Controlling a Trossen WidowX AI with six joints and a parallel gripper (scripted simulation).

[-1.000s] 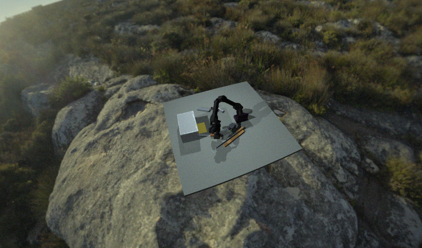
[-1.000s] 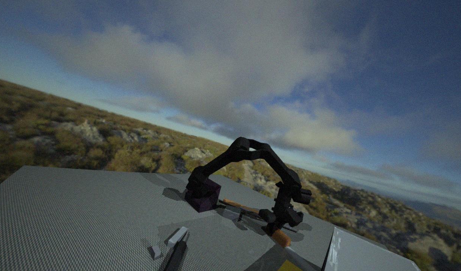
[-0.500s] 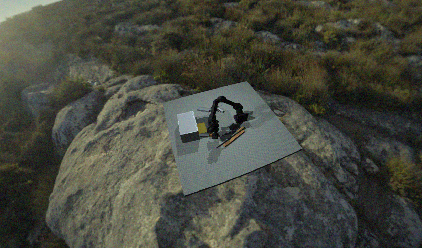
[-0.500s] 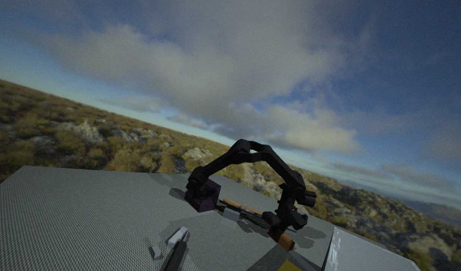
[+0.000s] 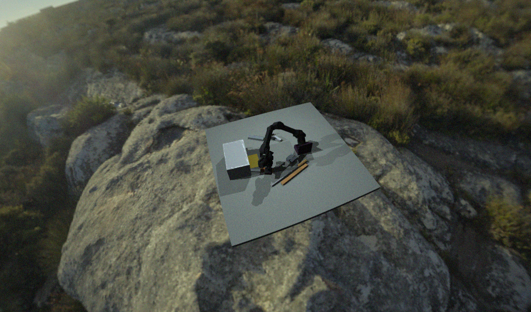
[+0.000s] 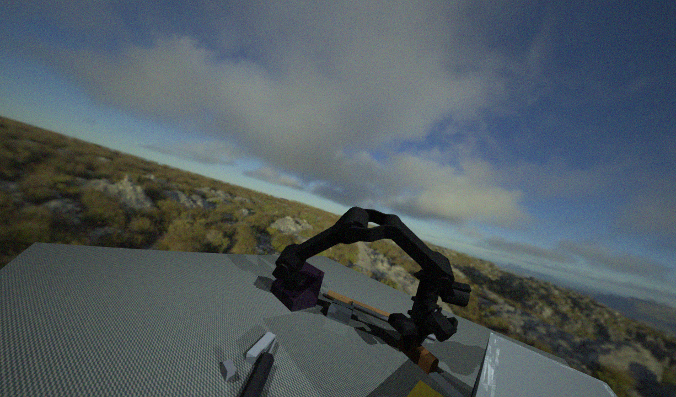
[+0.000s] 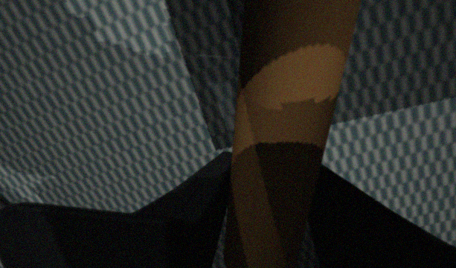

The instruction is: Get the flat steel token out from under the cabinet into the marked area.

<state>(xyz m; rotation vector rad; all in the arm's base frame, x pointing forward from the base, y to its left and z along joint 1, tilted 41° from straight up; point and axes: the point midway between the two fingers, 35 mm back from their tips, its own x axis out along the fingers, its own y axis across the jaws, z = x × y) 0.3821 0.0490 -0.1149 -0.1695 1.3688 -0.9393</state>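
My gripper tip is now 230 mm past the grey block, 30 mm to the left of it and 10 mm below it. Round my gripper tip: grey bar (230 mm behind, 320 mm to the right); small grey cube (210 mm behind, 400 mm to the right); wooden stick (180 mm behind, 120 mm to the left).
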